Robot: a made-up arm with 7 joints.
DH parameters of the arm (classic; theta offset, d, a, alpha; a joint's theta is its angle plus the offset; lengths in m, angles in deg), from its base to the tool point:
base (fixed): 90 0.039 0 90
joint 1: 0 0.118 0.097 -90
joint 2: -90 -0.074 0.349 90
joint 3: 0 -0.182 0.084 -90
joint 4: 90 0.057 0.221 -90
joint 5: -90 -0.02 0.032 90
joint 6: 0 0.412 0.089 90
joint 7: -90 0.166 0.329 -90
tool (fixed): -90 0.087 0 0
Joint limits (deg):
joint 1: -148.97..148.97
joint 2: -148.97..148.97
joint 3: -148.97..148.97
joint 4: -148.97..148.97
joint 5: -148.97..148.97
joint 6: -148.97..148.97
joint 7: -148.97..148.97
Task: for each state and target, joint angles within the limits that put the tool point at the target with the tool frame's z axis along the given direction. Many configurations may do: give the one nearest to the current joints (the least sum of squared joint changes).
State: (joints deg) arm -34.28 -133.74 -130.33 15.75 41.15 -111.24 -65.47
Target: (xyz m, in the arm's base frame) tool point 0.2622 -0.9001 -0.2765 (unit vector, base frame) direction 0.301 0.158 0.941
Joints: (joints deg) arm -6.27 -110.52 -145.67 6.96 93.00 -133.61 -121.02
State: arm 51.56 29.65 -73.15 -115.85 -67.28 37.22 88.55
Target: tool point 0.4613 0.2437 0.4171 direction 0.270 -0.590 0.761
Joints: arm 56.85 40.58 -122.85 -84.99 -61.60 10.71 36.62
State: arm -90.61 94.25 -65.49 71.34 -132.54 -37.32 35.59
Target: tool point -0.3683 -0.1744 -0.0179 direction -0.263 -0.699 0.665
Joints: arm -95.32 105.35 -45.58 97.46 -132.04 -26.38 30.18
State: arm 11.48 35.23 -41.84 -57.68 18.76 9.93 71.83
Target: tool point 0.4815 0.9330 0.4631 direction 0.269 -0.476 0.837
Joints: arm 2.59 57.46 -41.10 -57.25 28.58 18.01 88.57
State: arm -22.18 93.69 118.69 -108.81 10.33 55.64 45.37
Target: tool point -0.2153 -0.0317 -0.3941 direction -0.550 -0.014 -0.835
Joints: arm -25.66 83.42 138.17 -100.72 -5.25 44.59 50.91
